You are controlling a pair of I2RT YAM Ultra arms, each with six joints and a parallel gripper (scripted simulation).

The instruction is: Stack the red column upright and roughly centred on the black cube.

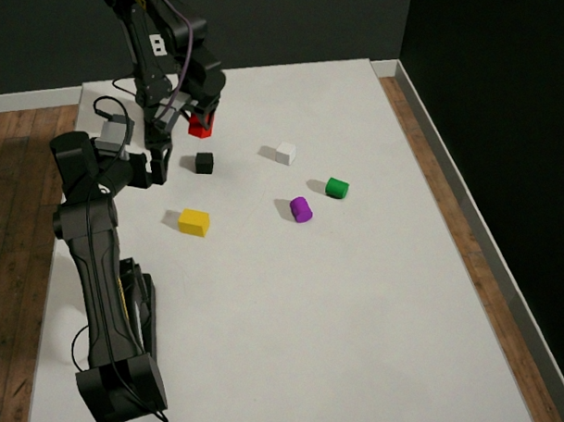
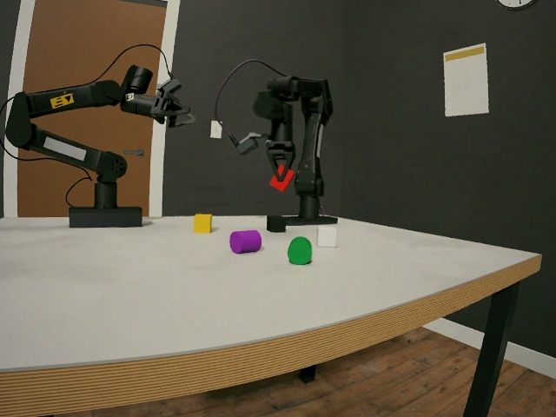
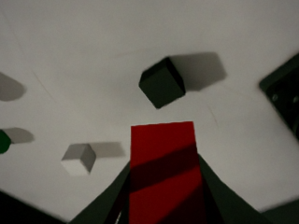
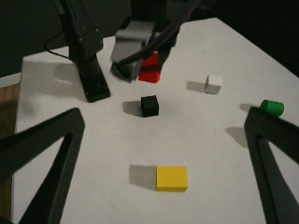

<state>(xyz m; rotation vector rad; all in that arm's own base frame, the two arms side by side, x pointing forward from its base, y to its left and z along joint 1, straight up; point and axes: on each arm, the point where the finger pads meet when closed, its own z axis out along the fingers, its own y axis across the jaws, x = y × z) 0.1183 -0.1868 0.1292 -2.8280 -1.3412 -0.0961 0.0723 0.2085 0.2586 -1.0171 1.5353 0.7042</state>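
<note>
Now: the black cube 1 cm to the right of my left hand and 12 cm below it. Also, from my left hand: white cube: 20 cm ahead, 1 cm to the left, 12 cm below; red column: right at my left hand; yellow block: 2 cm behind, 20 cm to the right, 12 cm below.
</note>
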